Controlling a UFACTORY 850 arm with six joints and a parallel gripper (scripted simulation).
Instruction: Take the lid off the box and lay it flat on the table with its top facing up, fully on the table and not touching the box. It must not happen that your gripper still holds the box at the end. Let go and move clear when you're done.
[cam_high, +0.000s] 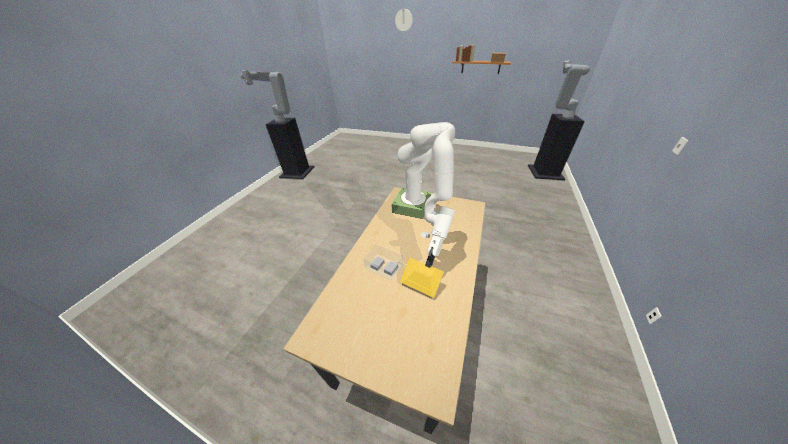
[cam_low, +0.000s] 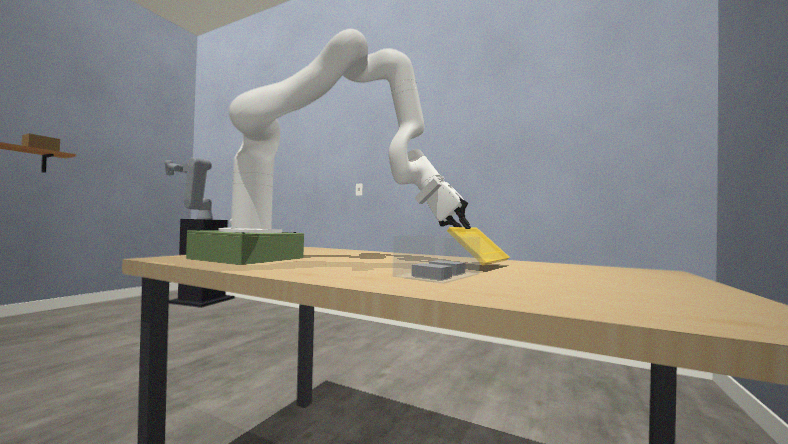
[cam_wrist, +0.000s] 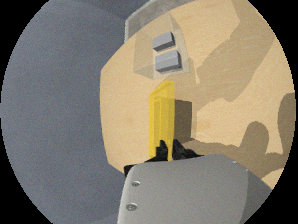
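Now: hand 60 mm short of the yellow lid, 30 mm to the left of it and 50 mm above it. From my hand the other things lie so: clear box: 30 mm behind, 270 mm to the right, 80 mm below.
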